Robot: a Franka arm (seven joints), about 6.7 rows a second.
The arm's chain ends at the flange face. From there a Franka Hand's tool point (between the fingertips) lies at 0.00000 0.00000 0.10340 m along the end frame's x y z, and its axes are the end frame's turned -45 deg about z.
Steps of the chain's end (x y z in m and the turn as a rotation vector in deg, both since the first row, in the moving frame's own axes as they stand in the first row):
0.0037, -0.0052, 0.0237, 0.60, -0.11, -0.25
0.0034, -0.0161, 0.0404, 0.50, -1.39, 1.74
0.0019, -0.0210, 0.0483, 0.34, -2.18, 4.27
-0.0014, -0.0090, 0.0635, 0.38, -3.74, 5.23
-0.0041, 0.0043, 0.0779, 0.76, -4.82, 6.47
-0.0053, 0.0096, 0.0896, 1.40, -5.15, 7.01
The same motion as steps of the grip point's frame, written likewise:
0.0069, -0.0020, 0.0237, 0.50, 0.35, -0.25
0.0127, -0.0114, 0.0404, 1.34, -0.63, 1.74
0.0140, -0.0168, 0.0482, 1.78, -1.30, 4.27
0.0013, -0.0128, 0.0633, 2.91, -2.38, 5.23
-0.0107, -0.0072, 0.0775, 3.95, -2.87, 6.47
-0.0148, -0.0056, 0.0892, 4.63, -2.65, 7.01

